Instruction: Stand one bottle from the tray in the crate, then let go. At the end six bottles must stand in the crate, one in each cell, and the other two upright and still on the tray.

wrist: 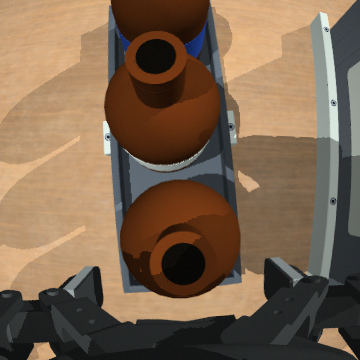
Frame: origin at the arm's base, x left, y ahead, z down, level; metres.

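Seen in the pictures: gripper, fingertip midpoint: [182,281].
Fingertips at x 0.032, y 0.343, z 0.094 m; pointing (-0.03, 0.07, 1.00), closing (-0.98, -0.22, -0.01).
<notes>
Offsets run from my fingertips to a thing's top centre. "pt": to the spot under its first point. Level surfaces: height alone.
Three brown bottles show on the narrow grey tray {pt dx -0.055, dy +0.058, dz +0.118 m} [220,167]. The near bottle {dx -0.004, dy +0.018, dz -0.037 m} [175,207] stands at the tray's near end, with its dark open mouth facing the camera. The middle bottle {dx -0.015, dy +0.102, dz -0.037 m} [160,120] is upright, with a pale label edge showing low down. The far bottle {pt dx -0.029, dy +0.156, dz +0.013 m} [160,15] has a blue label and is cut off by the top edge of the view. My gripper [182,281] is open, with one finger on each side of the near bottle's neck in the view and a gap on both sides. The near bottle's base is hidden.
Part of the crate {dx -0.161, dy +0.044, dz +0.093 m} [324,165] shows at the right, with a pale screwed edge and a dark grey side. Small pale brackets {pt dx +0.033, dy +0.106, dz +0.098 m} [107,138] {dx -0.072, dy +0.091, dz +0.108 m} [231,127] sit at the tray's long sides. The wooden table {dz +0.123 m} [45,120] lies under them, with shadows across it.
</notes>
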